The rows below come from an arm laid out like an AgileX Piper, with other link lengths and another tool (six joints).
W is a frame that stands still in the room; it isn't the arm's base.
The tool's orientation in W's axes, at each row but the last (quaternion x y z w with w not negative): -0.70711, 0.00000, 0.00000, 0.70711; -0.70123, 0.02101, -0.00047, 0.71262; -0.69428, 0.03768, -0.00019, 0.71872; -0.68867, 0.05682, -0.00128, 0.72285; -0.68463, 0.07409, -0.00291, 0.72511; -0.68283, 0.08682, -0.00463, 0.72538; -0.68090, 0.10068, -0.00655, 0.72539; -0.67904, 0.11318, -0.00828, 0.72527; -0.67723, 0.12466, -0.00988, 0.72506; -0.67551, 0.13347, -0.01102, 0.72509; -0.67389, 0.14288, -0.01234, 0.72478
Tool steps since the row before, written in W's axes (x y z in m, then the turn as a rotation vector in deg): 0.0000, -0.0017, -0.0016, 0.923, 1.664, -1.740; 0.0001, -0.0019, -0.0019, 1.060, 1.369, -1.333; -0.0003, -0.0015, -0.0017, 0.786, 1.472, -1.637; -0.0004, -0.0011, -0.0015, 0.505, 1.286, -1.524; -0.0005, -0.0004, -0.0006, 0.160, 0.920, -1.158; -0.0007, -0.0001, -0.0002, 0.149, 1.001, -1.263; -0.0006, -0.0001, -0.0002, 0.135, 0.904, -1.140; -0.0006, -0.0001, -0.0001, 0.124, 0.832, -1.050; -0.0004, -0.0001, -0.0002, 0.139, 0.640, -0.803; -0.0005, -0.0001, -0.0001, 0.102, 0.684, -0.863; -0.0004, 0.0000, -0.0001, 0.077, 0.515, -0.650
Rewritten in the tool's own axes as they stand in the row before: 0.0000, 0.0016, -0.0017, 0.923, 1.740, 1.664; 0.0002, 0.0019, -0.0019, 1.057, 1.324, 1.380; -0.0001, 0.0017, -0.0016, 0.795, 1.646, 1.458; -0.0002, 0.0015, -0.0012, 0.521, 1.545, 1.254; -0.0004, 0.0006, -0.0005, 0.181, 1.192, 0.871; -0.0007, 0.0003, -0.0002, 0.172, 1.303, 0.944; -0.0005, 0.0003, -0.0002, 0.156, 1.176, 0.853; -0.0006, 0.0002, -0.0002, 0.144, 1.083, 0.785; -0.0003, 0.0003, -0.0002, 0.152, 0.822, 0.612; -0.0004, 0.0002, -0.0002, 0.118, 0.891, 0.645; -0.0004, 0.0002, -0.0001, 0.089, 0.671, 0.485
